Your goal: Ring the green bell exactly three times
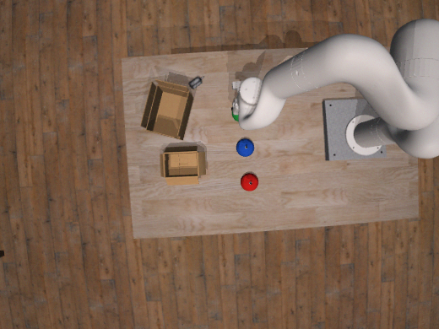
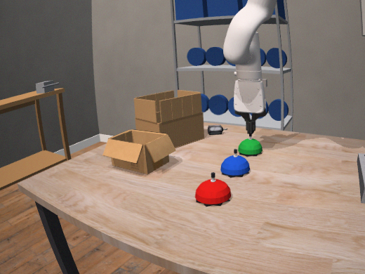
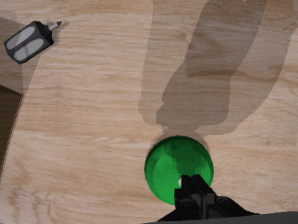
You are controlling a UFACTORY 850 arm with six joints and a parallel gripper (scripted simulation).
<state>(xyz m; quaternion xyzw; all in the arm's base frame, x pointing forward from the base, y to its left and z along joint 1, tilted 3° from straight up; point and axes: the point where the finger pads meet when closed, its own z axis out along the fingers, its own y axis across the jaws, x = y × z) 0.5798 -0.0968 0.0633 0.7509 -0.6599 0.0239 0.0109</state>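
Right now my hand is 50 mm above the green bell. Round my hand: red bell 320 mm to the left, 50 mm below, 40 mm behind; blue bell 160 mm to the left, 50 mm below, 20 mm behind; small dark device 200 mm ahead, 140 mm to the right, 70 mm below.
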